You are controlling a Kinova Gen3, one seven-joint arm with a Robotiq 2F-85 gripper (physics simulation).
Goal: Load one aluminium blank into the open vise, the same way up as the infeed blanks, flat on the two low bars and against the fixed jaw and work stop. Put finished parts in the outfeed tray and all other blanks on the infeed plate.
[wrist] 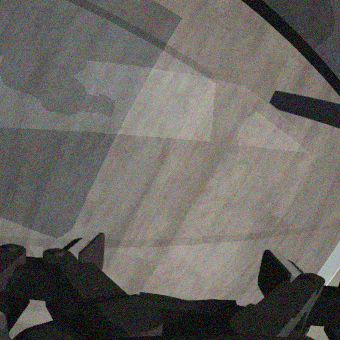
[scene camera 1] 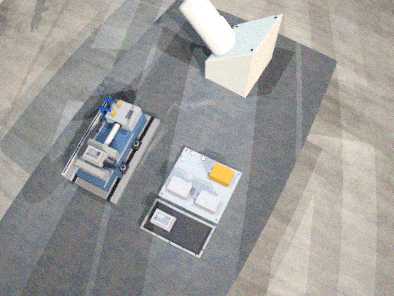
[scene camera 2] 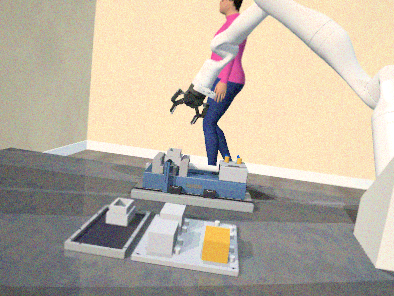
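My gripper [scene camera 2: 183,116] [wrist: 182,259] is open and empty, high above and behind the vise [scene camera 1: 125,144] [scene camera 2: 227,190]; it does not show in scene camera 1. A light grey part [scene camera 1: 93,153] [scene camera 2: 174,156] with a recess in its top sits between the vise jaws; the bars under it are hidden. Two whitish blanks [scene camera 1: 179,187] [scene camera 1: 206,201] [scene camera 2: 162,236] [scene camera 2: 173,212] and an orange block [scene camera 1: 222,174] [scene camera 2: 216,245] sit on the infeed plate [scene camera 1: 200,171] [scene camera 2: 190,256]. A part with an open pocket [scene camera 1: 163,220] [scene camera 2: 120,214] sits in the outfeed tray [scene camera 1: 171,242] [scene camera 2: 95,250].
Small pegs stand on the infeed plate. Blue and orange fittings [scene camera 1: 108,107] [scene camera 2: 233,159] top the vise's end block. The robot's pale base [scene camera 1: 231,75] [scene camera 2: 376,225] stands on the table. A person in a pink top [scene camera 2: 237,65] stands behind the vise and arm.
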